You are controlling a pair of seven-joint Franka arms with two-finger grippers.
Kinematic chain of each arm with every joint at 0, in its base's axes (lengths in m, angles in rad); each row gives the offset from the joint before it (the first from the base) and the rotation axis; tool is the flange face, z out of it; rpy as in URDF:
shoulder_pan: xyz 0 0 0.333 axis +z
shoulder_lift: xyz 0 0 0 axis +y
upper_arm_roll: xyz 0 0 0.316 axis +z
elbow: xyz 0.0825 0 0 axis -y
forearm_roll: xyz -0.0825 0 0.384 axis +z
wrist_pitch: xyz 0 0 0 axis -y
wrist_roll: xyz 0.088 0 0 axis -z
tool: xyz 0 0 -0.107 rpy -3.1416 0 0
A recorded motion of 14 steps. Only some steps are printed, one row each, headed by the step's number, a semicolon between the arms.
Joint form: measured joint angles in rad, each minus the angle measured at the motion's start. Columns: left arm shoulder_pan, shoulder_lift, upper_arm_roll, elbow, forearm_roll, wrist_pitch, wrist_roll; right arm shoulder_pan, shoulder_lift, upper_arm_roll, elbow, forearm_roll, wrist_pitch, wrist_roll.
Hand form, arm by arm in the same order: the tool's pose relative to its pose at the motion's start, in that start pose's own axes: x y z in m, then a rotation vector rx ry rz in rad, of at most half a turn. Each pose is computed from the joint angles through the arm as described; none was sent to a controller.
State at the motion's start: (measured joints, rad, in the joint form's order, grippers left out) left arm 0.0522 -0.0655 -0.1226 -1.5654 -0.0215 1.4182 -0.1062; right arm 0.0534 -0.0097 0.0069 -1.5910 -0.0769 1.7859 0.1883
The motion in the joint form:
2: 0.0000 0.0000 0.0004 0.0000 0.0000 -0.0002 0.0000; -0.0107 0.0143 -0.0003 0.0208 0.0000 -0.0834 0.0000
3: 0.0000 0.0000 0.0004 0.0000 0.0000 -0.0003 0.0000; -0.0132 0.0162 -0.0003 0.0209 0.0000 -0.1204 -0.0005
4: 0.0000 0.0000 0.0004 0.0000 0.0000 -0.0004 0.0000; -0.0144 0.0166 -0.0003 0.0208 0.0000 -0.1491 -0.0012
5: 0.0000 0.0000 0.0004 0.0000 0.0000 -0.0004 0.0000; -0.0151 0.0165 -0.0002 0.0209 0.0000 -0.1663 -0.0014
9: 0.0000 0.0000 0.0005 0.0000 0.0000 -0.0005 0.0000; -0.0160 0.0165 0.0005 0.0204 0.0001 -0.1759 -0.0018
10: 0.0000 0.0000 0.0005 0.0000 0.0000 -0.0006 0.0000; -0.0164 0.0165 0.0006 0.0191 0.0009 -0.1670 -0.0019
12: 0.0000 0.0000 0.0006 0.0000 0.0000 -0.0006 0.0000; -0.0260 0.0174 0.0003 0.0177 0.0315 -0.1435 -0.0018
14: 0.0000 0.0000 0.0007 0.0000 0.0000 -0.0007 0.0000; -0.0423 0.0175 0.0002 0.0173 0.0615 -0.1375 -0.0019
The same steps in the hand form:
2: 0.0000 -0.0002 0.0000 0.0000 -0.0002 -0.0004; -0.0032 0.0072 0.0064 -0.0163 -0.0761 0.0113
3: 0.0000 -0.0002 0.0000 0.0000 -0.0003 -0.0004; -0.0069 0.0092 0.0105 -0.0237 -0.1143 0.0132
4: 0.0000 -0.0002 0.0000 0.0000 -0.0004 -0.0004; -0.0100 0.0104 0.0129 -0.0291 -0.1431 0.0137
5: 0.0000 -0.0002 0.0000 0.0000 -0.0004 -0.0004; -0.0120 0.0111 0.0141 -0.0322 -0.1599 0.0141
9: 0.0000 -0.0003 0.0000 0.0000 -0.0005 -0.0005; -0.0132 0.0114 0.0150 -0.0339 -0.1699 0.0139
10: 0.0000 -0.0003 0.0000 0.0000 -0.0006 -0.0005; -0.0123 0.0113 0.0150 -0.0318 -0.1625 0.0141
12: 0.0000 -0.0003 0.0000 0.0000 -0.0006 -0.0006; -0.0093 0.0132 0.0148 0.0005 -0.1474 0.0282
14: 0.0000 -0.0004 0.0001 0.0000 -0.0007 -0.0007; -0.0078 0.0193 0.0152 0.0283 -0.1474 0.0488

